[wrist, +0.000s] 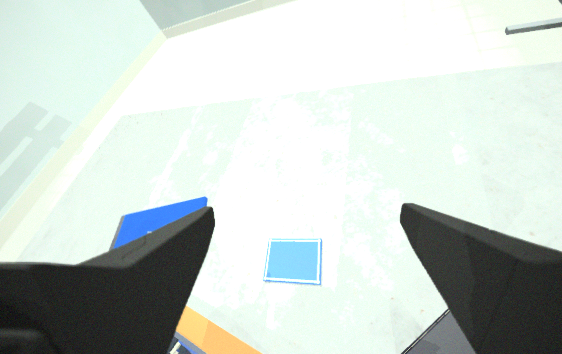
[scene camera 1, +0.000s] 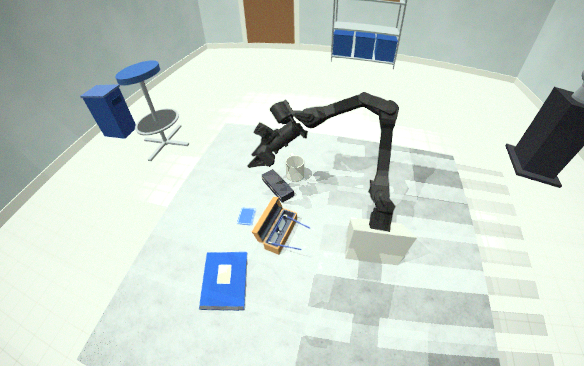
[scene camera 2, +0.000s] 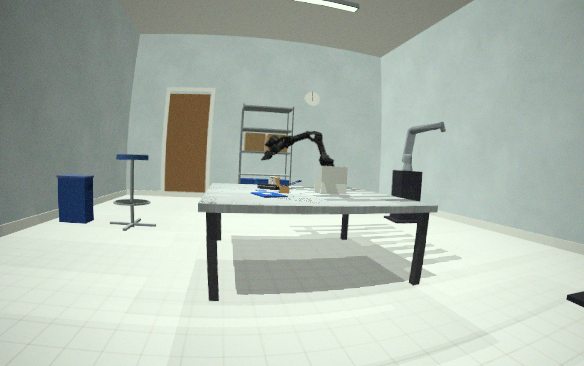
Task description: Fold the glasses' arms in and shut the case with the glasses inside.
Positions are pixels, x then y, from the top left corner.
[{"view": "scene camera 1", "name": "my gripper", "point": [249,161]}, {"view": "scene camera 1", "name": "blue book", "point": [223,288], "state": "on the table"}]
